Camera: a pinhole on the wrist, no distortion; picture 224 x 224 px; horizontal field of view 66.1 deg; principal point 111.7 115.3 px. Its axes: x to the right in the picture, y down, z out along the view. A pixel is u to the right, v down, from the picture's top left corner.
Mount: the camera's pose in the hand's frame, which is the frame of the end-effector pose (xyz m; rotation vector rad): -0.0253 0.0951 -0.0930 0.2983 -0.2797 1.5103
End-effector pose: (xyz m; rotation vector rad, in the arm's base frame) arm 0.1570 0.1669 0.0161 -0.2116 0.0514 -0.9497
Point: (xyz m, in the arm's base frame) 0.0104 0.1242 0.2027
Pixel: 25.3 120.8
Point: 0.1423 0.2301 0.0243
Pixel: 71.3 160.3
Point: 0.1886 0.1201 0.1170
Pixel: 82.8 46.4
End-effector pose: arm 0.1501 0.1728 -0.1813 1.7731 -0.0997 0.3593
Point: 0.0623 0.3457 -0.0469
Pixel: behind the camera
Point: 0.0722 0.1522 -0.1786
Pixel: 67.5 189.3
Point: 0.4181 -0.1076 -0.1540
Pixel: 149.7 11.2
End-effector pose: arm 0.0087 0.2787 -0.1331 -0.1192 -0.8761 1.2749
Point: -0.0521 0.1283 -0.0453
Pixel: 82.8 152.6
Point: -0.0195 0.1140 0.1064
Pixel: 62.5 112.8
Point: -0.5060 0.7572 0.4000
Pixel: outside the picture
